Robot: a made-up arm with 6 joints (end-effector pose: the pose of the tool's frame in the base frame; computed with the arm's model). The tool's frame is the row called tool.
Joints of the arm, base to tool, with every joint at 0 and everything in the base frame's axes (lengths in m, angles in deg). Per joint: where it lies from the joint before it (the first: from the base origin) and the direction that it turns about. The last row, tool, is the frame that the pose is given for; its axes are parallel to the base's.
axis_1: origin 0 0 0.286 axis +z
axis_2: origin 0 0 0 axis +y
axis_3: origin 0 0 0.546 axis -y
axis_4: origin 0 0 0 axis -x
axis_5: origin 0.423 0 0 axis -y
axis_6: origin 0 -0.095 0 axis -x
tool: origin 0 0 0
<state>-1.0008 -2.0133 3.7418 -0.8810 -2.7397 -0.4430</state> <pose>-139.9 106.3 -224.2 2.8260 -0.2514 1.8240</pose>
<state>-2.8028 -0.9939 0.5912 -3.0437 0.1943 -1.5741</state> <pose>460.0 61.8 1006.9 -1.5597 -1.3907 -2.9084</pose>
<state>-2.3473 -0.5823 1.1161 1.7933 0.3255 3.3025</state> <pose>327.5 303.5 1149.8 -0.5646 -1.2493 -0.6157</pose>
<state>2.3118 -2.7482 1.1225 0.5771 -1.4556 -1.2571</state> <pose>389.7 -307.9 -538.8 -2.3909 -0.5755 -0.1274</pose>
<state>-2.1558 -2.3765 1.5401 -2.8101 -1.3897 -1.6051</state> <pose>462.5 535.7 -381.7 -1.1471 0.9116 -1.6058</pose>
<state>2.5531 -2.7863 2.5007 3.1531 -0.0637 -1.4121</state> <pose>-85.2 -57.3 -581.6 -1.7400 0.9325 2.5543</pose>
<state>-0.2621 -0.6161 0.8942 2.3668 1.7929 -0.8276</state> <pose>-326.5 157.9 1157.9 -2.2702 0.2651 0.5233</pose>
